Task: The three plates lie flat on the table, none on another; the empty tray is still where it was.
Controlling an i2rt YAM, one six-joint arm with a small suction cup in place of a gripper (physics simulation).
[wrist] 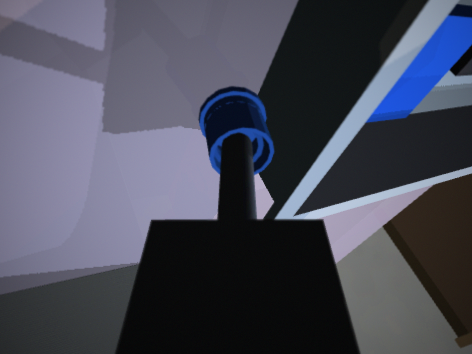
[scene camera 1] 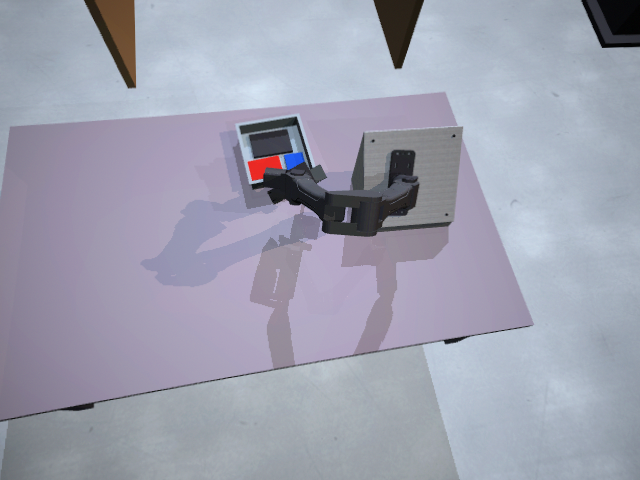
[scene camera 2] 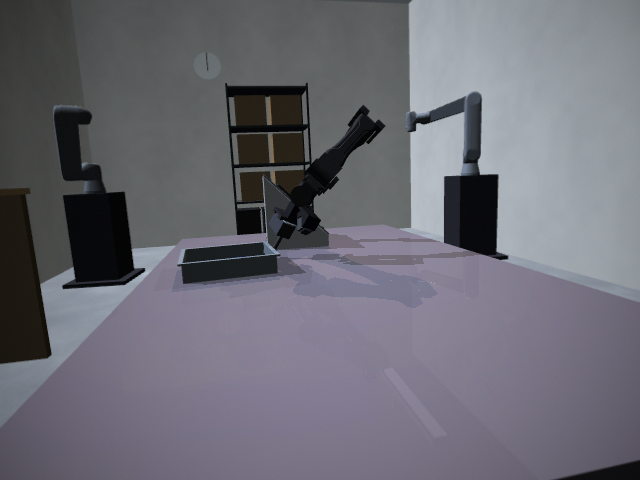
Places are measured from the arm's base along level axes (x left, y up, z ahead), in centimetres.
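Pixels of known places: end effector, tool point: [wrist: 236, 118]; arm's base, origin of the base link: [scene camera 1: 399, 183].
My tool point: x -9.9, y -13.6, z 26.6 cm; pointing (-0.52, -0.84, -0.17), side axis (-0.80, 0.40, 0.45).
Note:
For each thing: its top centre in the pictures, then the offset to it from my tool point. Level surfaces: height alone.
- tray, middle of its top: [scene camera 2: 227, 251] [scene camera 1: 275, 147] dx -10.7, dy +4.4, dz +10.7 cm
- table, its level: dy -0.6 cm
- black plate, middle of its top: [scene camera 1: 270, 142] dx -15.4, dy +0.8, dz +12.3 cm
- red plate, middle of its top: [scene camera 1: 265, 167] dx -5.0, dy +0.8, dz +14.3 cm
- blue plate, middle of its top: [wrist: 384, 76] [scene camera 1: 296, 165] dx -6.0, dy +0.8, dz +3.9 cm
The tray [scene camera 1: 305, 135] [scene camera 2: 230, 271] [wrist: 341, 140] stands on the table [scene camera 1: 103, 320] [scene camera 2: 206, 387]. In scene camera 1 it holds a black plate [scene camera 1: 270, 143] towards the back, a red plate [scene camera 1: 265, 167] and a blue plate [scene camera 1: 294, 160] towards the front. The blue plate [wrist: 425, 70] also shows in the wrist view. The plates do not show in scene camera 2. My suction cup [wrist: 232, 112] is open, with nothing seen on it. It is outside the tray, close beside its dark side wall. The arm hides the cup in scene camera 1; the tray hides it in scene camera 2.
My arm's base is on a grey board [scene camera 1: 439, 170] to the right of the tray. The arm reaches over the table to the tray's front edge. Beyond the table stand two other arms [scene camera 2: 69, 149] [scene camera 2: 472, 129] on black pedestals, and a shelf rack [scene camera 2: 266, 90] with boxes.

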